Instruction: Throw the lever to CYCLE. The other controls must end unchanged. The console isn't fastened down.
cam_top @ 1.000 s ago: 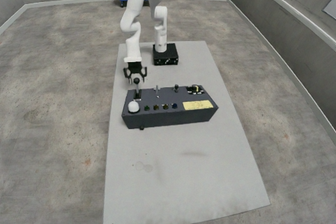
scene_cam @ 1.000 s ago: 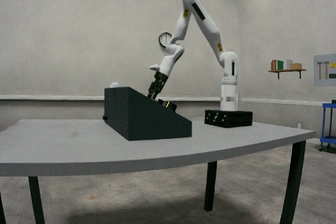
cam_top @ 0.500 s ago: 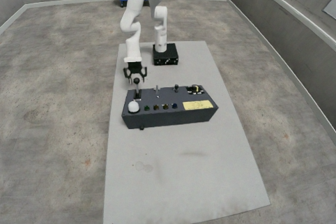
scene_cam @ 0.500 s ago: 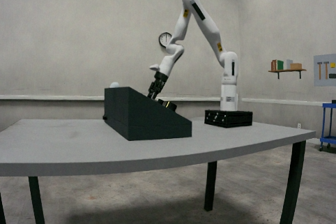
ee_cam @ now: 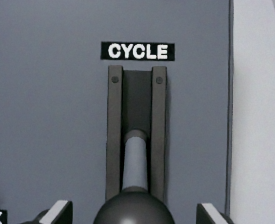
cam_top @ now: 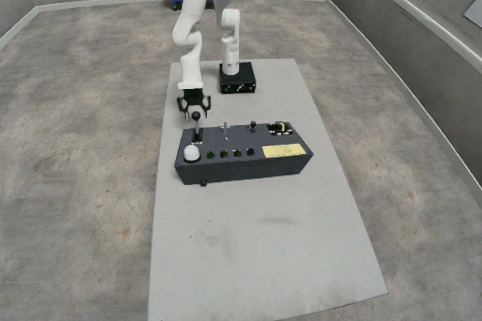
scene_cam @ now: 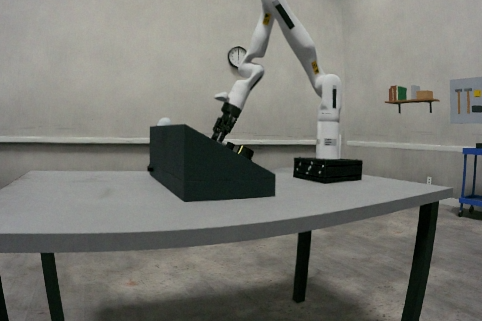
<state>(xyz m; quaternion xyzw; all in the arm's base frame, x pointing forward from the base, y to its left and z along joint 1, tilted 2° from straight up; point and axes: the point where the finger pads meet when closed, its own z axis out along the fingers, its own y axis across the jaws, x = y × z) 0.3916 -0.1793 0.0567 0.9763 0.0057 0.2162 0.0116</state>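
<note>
My hand is 40 mm short of the lever and 20 mm above it. Also, from my hand: mode knob 240 mm to the left, 60 mm ahead, 30 mm below; check toggle 120 mm to the left, 50 mm ahead, 30 mm below; rotary dial 360 mm to the left, 60 mm ahead, 30 mm below.
</note>
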